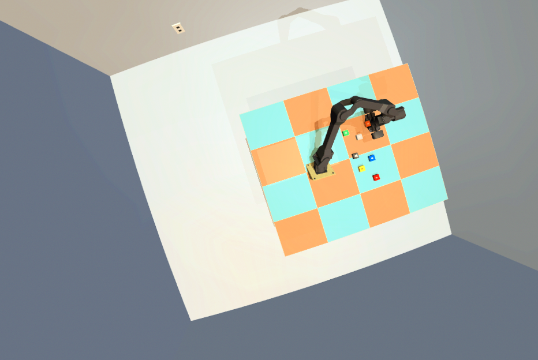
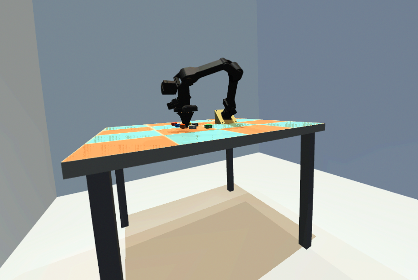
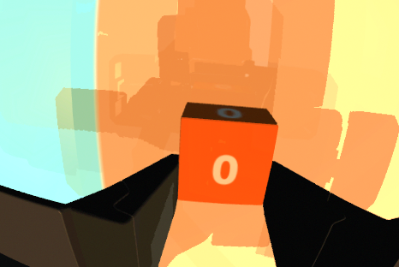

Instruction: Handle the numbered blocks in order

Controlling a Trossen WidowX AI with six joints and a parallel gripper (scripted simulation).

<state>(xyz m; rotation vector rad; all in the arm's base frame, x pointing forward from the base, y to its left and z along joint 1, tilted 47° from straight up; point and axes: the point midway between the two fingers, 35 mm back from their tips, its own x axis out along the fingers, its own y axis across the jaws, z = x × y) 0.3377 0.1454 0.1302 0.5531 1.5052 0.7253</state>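
My gripper tip is now 25 cm to the left of the yellow block, 8 cm past it and 1 cm above it. Round my gripper tip: dark grey block 17 cm to the right, 10 cm behind, 1 cm below; blue block 21 cm to the right, 1 cm below, 1 cm behind; green block 13 cm behind, 2 cm to the right, 1 cm below.
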